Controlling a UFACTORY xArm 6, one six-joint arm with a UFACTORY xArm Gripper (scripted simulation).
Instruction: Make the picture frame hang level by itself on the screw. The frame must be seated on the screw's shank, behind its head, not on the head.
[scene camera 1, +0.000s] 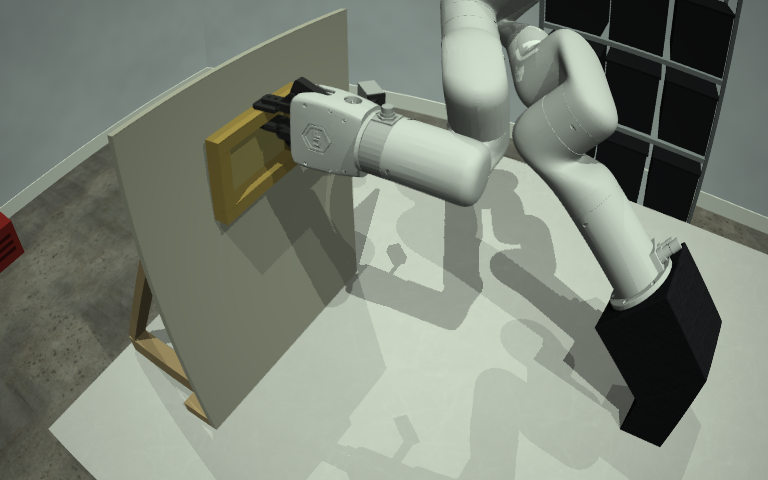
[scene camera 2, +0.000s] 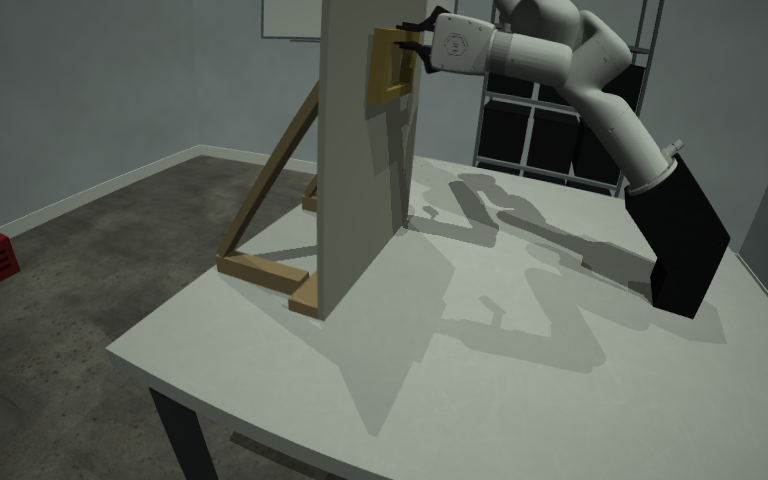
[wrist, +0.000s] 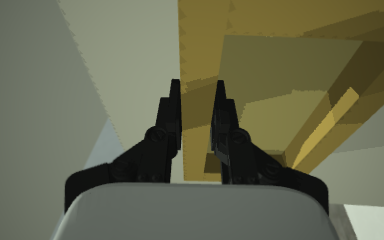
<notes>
In view: my gripper (scene camera 1: 259, 110), a yellow-brown picture frame (scene camera 1: 261, 159), a beige wall board (scene camera 1: 233, 299) and a wooden brace (scene camera 2: 308, 112).
The yellow-brown picture frame also shows in scene camera 2 (scene camera 2: 402, 64) and in the wrist view (wrist: 300, 98). My gripper shows as well in the wrist view (wrist: 196, 95). The beige wall board is seen too in the wrist view (wrist: 131, 59).
</notes>
